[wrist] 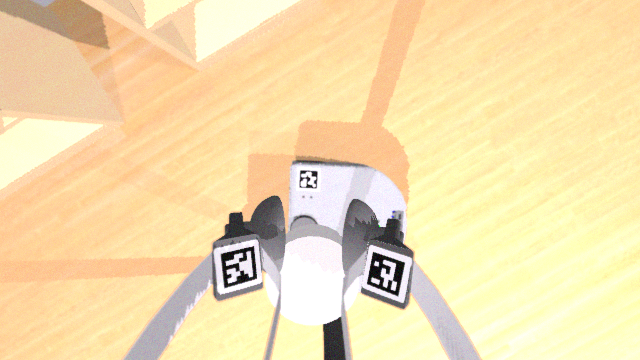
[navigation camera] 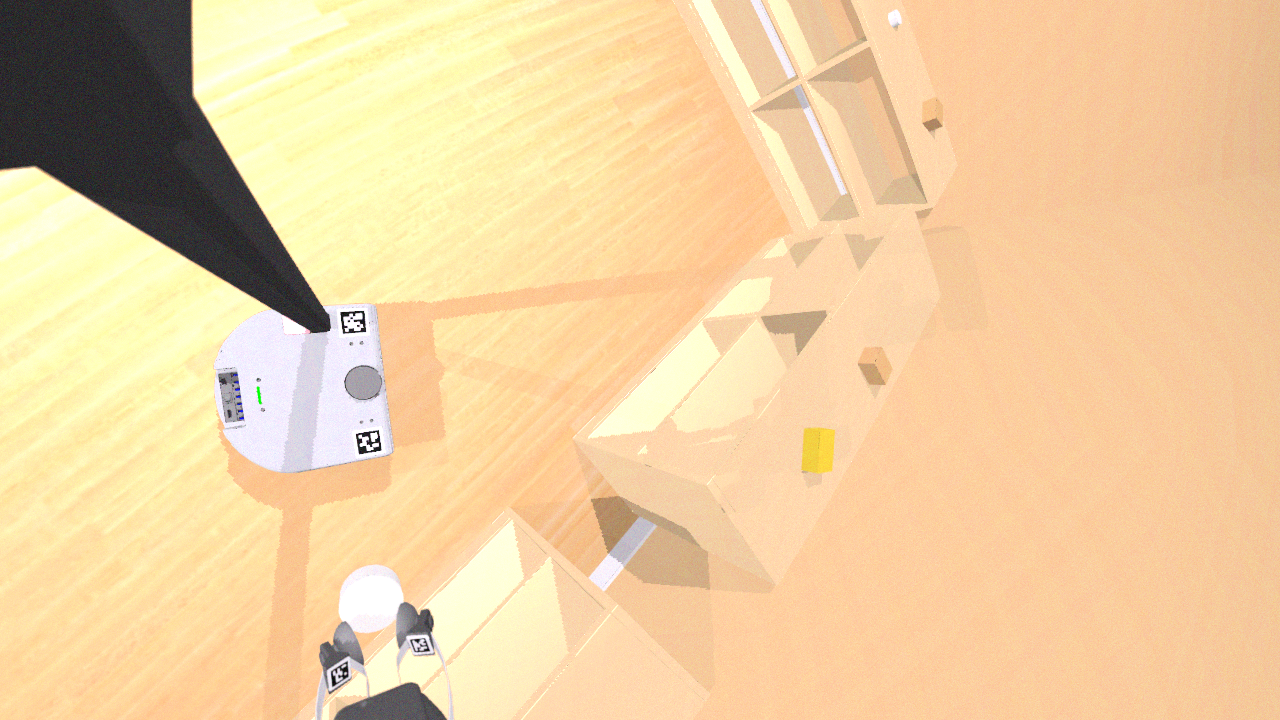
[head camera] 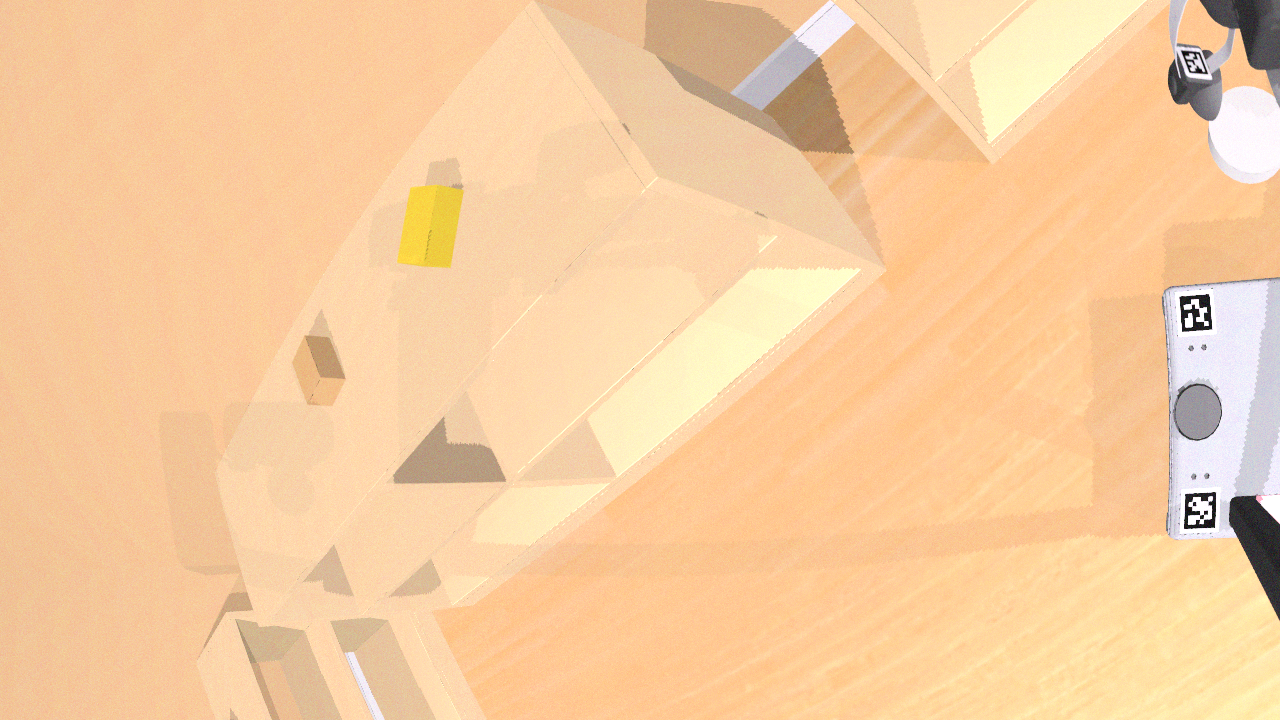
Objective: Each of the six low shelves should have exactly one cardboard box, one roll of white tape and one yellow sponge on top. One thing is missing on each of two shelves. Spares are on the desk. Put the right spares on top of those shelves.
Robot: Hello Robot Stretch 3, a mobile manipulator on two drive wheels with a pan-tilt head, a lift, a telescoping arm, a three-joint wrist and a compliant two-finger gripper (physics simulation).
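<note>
My gripper (navigation camera: pixel 380 630) (wrist: pixel 314 223) is shut on a roll of white tape (head camera: pixel 1246 134) (navigation camera: pixel 369 598) (wrist: pixel 312 285), held high above the floor. One finger shows at the head view's upper right edge. A low shelf (head camera: pixel 402 358) (navigation camera: pixel 778 488) stands apart from the gripper. On its top lie a yellow sponge (head camera: pixel 429 225) (navigation camera: pixel 818 450) and a cardboard box (head camera: pixel 319 369) (navigation camera: pixel 875 365); I see no tape there. Another low shelf (navigation camera: pixel 936 165) bears a cardboard box (navigation camera: pixel 932 113) and white tape (navigation camera: pixel 894 17); the rest of its top is cut off. The desk does not show.
A nearer low shelf (head camera: pixel 895 31) (navigation camera: pixel 640 671) stands close beside the gripper in the navigation view, its top partly cut off. A pale strip (head camera: pixel 792 58) (navigation camera: pixel 622 555) shows between two shelves. My base (navigation camera: pixel 304 385) (wrist: pixel 330 192) stands on the wooden floor in front of the shelves.
</note>
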